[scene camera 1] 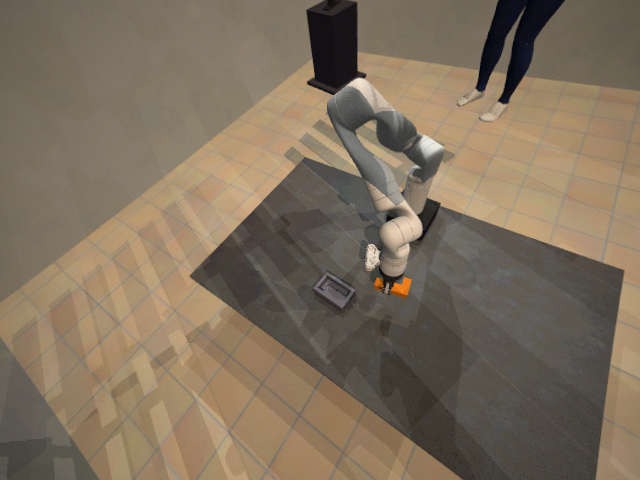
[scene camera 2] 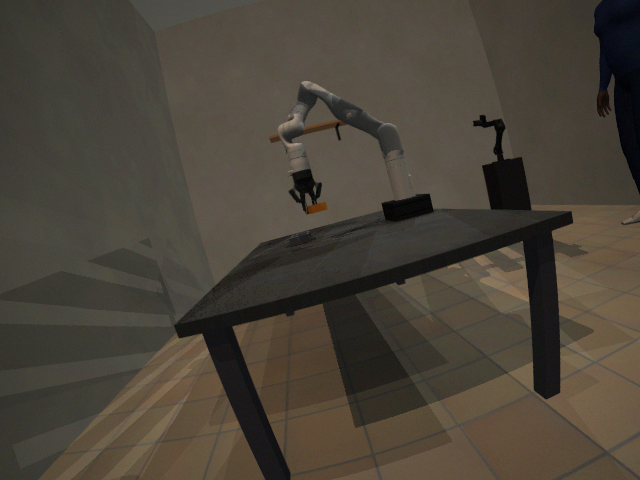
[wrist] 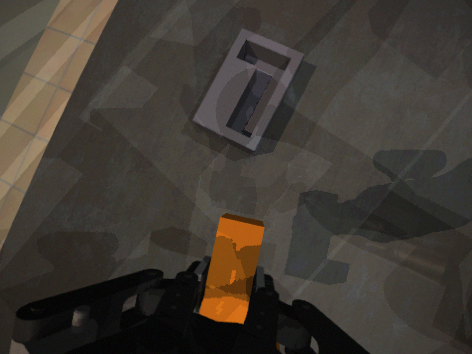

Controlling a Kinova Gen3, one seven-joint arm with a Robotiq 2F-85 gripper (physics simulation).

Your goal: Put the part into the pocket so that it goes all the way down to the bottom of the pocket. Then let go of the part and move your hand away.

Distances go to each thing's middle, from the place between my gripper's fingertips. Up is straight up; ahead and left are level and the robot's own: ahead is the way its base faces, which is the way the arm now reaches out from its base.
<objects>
Right now the orange L-shaped block (wrist: 238,240) is 2 cm behind my hand, 1 cm to the left of it and 1 cm above it. Round my hand: grey pocket block (scene camera 1: 335,291) (17 cm to the right, 11 cm below, 10 cm ahead).
</objects>
